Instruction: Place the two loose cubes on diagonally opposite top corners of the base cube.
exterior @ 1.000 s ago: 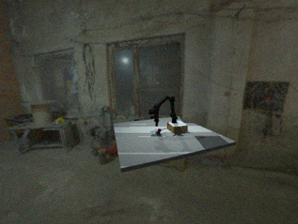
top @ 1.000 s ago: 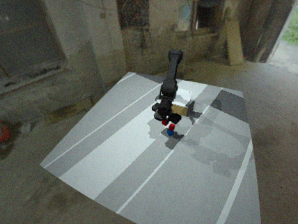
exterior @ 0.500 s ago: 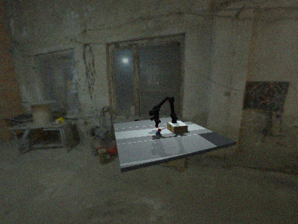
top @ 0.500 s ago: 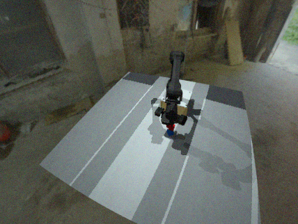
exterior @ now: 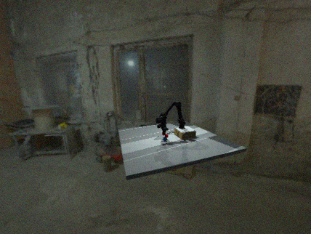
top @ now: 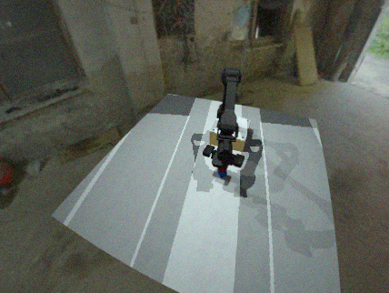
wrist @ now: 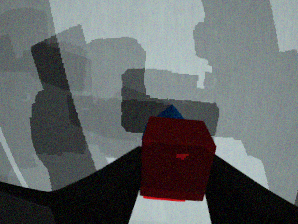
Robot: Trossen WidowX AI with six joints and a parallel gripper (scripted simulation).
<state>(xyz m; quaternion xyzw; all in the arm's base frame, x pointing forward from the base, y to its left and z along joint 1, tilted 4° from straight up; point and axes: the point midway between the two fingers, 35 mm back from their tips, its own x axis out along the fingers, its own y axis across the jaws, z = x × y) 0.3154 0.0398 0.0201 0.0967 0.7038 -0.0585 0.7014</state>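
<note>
The blue base cube is 7 cm below my gripper tip and 2 cm behind it.
</note>
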